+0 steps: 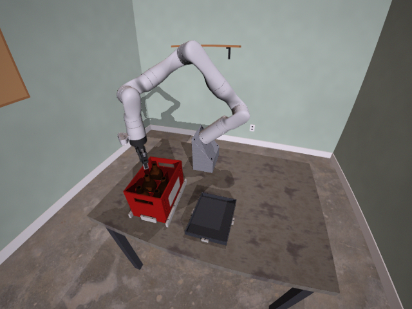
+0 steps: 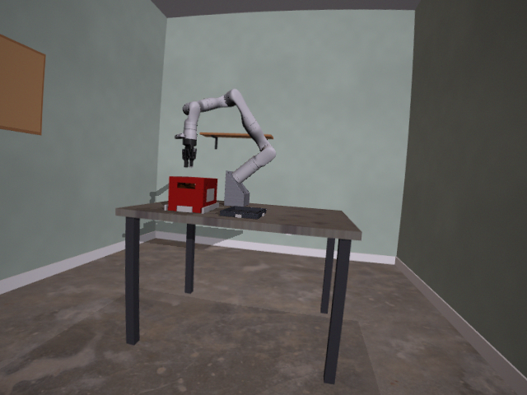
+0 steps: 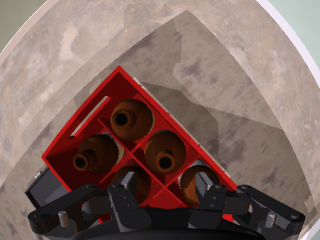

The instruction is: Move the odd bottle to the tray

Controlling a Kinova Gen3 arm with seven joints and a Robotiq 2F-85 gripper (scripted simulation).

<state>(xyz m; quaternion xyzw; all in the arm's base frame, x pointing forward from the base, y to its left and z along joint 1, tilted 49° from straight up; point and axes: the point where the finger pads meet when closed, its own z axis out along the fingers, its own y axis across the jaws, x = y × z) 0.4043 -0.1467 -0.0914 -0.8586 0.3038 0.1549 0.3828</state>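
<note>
Right now the crate is 40 mm to the left of my hand and 160 mm below it. The rest, counted from my hand: dark tray: 20 mm ahead, 340 mm to the left, 230 mm below.
</note>
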